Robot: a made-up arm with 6 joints.
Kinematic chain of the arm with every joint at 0, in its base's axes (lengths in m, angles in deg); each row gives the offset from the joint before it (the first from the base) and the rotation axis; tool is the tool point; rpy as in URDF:
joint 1: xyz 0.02 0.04 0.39 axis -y
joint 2: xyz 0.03 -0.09 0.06 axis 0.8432 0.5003 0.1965
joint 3: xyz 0 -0.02 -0.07 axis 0.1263 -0.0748 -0.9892
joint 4: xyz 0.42 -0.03 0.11 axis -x
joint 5: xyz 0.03 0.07 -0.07 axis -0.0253 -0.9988 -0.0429
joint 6: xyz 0 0.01 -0.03 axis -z
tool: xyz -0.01 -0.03 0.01 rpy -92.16 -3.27 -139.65
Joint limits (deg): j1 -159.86..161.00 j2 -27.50..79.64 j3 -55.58..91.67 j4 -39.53..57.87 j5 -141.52..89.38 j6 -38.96..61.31
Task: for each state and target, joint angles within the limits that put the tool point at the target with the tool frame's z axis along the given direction. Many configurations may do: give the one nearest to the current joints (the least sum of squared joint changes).
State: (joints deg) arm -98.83 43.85 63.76 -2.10 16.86 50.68
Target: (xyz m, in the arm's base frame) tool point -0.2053 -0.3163 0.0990 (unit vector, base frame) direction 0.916 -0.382 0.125
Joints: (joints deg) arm -128.14 -1.15 30.72 46.37 -11.95 61.31
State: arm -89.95 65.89 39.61 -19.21 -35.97 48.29
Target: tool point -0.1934 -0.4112 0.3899 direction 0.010 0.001 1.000
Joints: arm -116.74 34.48 87.72 -19.22 -34.14 28.10
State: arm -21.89 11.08 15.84 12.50 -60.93 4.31
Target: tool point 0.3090 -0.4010 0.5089 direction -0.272 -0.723 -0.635
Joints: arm 7.16 -6.93 50.46 6.98 -64.70 -1.07
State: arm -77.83 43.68 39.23 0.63 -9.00 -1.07
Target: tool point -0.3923 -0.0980 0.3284 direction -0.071 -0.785 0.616
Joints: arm -124.24 56.33 42.46 8.70 13.39 30.86
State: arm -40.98 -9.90 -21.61 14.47 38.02 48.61
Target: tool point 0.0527 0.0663 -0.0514 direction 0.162 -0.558 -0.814
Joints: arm -77.68 21.02 -13.11 25.81 -0.97 2.75
